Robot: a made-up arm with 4 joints.
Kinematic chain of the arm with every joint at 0, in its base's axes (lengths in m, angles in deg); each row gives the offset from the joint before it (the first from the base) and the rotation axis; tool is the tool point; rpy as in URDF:
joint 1: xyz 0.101 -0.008 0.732 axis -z
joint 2: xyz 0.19 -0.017 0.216 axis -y
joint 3: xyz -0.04 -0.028 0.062 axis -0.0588 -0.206 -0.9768
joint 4: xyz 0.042 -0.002 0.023 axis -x
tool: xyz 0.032 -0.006 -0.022 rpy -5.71 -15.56 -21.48
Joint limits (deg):
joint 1: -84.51..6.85
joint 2: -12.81..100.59
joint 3: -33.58..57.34
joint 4: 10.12..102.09
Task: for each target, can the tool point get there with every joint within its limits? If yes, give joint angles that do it. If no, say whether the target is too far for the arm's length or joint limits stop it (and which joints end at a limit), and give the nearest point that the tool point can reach.
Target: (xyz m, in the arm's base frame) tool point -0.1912 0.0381 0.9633
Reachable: no: joint limits stop it (at a limit: joint 1, joint 2, joint 3, joint 4) | nearest point 0.1338 0.0878 0.9694 | short by 0.329 m
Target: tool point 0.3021 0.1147 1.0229
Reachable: yes | joints -50.29 -2.09 7.73 45.46
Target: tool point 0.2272 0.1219 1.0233
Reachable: yes | joints -67.97 41.18 3.03 35.04
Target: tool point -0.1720 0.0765 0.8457
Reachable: no: joint limits stop it (at a limit: joint 1, joint 2, joint 3, joint 4) | nearest point 0.1281 0.1199 0.9656 | short by 0.326 m
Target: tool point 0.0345 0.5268 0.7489
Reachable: no: too far | nearest point 0.1398 0.2210 0.9970 | short by 0.408 m
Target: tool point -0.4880 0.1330 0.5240
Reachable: no: too far | nearest point 0.1281 0.1199 0.9656 | short by 0.758 m
